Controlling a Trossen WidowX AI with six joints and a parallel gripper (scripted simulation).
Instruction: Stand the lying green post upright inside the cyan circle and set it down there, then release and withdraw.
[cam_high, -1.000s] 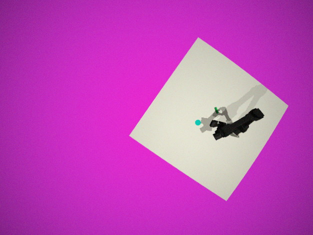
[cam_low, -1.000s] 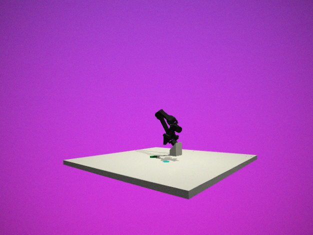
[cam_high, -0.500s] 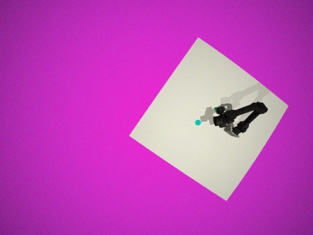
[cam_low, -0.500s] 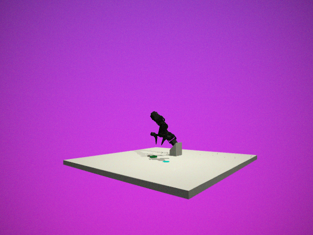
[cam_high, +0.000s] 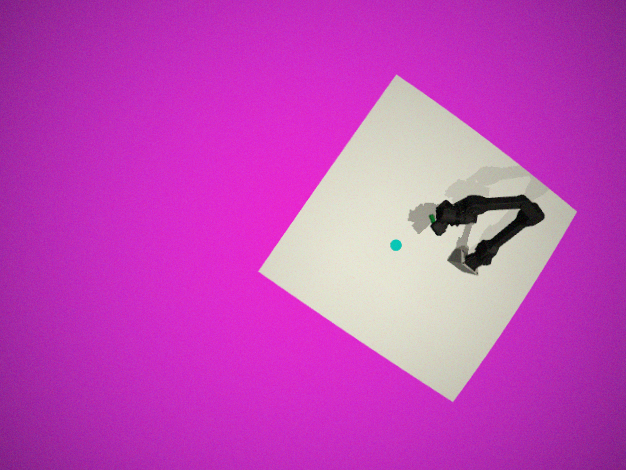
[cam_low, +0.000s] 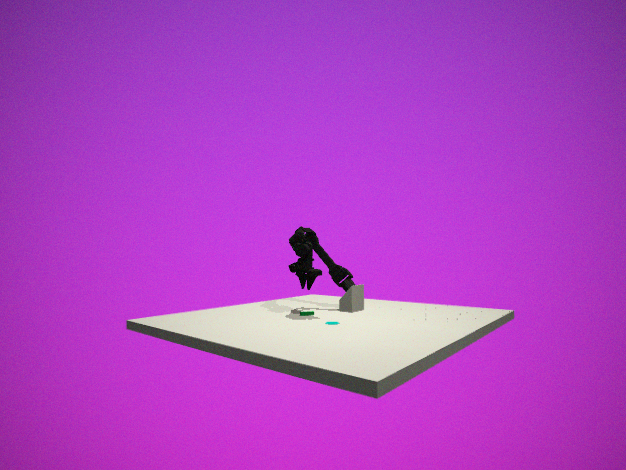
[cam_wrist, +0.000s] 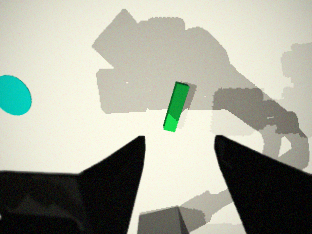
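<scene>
My gripper tip is now 120 mm above the green post, 10 mm to the left of it and 10 mm past it. Also, from my gripper tip: cyan circle (220 mm to the left, 120 mm below, 60 mm ahead).
</scene>
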